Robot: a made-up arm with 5 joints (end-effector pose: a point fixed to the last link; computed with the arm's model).
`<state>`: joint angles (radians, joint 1 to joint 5).
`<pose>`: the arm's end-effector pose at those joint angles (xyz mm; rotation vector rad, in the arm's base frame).
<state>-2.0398 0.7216 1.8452 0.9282 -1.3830</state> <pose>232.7 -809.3 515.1 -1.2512 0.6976 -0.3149</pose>
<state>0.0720 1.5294 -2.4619 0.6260 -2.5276</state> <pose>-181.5 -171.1 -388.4 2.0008 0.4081 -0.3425</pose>
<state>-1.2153 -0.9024 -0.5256 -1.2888 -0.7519</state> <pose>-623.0 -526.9 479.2 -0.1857 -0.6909 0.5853</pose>
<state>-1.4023 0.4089 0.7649 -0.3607 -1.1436</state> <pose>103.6 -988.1 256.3 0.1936 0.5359 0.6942</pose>
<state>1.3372 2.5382 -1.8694 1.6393 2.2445</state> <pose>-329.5 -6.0 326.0 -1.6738 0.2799 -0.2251</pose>
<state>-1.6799 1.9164 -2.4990 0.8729 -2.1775</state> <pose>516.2 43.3 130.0 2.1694 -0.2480 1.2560</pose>
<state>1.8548 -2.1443 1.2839 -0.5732 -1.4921</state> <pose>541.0 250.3 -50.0 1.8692 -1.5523 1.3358</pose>
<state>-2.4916 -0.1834 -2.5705 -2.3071 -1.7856</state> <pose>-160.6 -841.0 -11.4 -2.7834 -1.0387 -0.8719</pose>
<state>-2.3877 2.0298 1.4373 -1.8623 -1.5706</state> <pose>378.7 -95.4 616.7 -1.0276 2.2252 1.9413</pose>
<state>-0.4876 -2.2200 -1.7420 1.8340 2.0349</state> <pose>-265.0 133.5 335.9 0.6669 -0.0891 -1.0912</pose>
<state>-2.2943 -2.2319 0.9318 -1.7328 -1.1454</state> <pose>-386.9 203.2 -100.5 1.0078 -1.4233 -0.3598</pose>
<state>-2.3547 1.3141 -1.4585 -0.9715 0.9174</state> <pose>518.4 -768.8 572.2 -1.3167 0.5983 -0.8123</pose>
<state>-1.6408 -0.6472 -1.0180 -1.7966 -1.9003</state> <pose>-536.0 -733.8 123.4 -1.1875 -0.1538 0.8186</pose>
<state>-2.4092 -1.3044 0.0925 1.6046 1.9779</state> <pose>-449.4 -71.1 -126.4 2.9917 0.3724 0.6335</pose>
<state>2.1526 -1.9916 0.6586 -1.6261 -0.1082</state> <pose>459.9 49.3 -266.5 -0.8786 1.9869 -0.0421</pose>
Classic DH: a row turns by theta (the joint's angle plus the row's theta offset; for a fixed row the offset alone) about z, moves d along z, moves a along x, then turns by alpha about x. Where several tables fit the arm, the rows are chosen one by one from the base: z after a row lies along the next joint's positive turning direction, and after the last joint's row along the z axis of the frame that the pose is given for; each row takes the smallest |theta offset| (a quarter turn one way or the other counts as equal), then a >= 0, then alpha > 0; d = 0 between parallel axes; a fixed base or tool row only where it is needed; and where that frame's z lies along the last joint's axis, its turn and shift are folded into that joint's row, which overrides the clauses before.
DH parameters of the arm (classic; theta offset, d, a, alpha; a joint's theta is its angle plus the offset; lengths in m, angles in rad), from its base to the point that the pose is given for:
base (fixed): 0 0.189 0 -1.5708
joint 1: -1.5708 -0.262 0.054 -1.5708
joint 2: 0 -0.002 0.12 1.5708
joint 3: 0 -0.636 0.116 1.5708
joint 4: 0 -0.071 0.111 1.5708
joint 5: -1.5708 0.093 0.085 -1.5708
tool (fixed): 0 -0.076 0 0

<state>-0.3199 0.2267 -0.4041 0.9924 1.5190</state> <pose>-100.4 -876.7 554.3 -0.9198 -2.0614 0.2799</pose>
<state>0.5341 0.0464 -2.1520 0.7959 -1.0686</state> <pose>-114.0 -965.1 348.4 -0.1512 -0.5023 -0.8176</pose>
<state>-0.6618 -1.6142 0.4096 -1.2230 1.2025</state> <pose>-384.1 -98.1 990.8 -0.5502 -1.7470 -0.3316</pose>
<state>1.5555 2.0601 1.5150 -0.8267 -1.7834</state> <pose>-658.7 -46.7 104.9 -1.5766 -0.0861 -1.1205</pose>
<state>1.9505 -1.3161 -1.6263 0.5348 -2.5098</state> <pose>751.7 -366.0 177.3 -1.6215 1.9816 0.3069</pose>
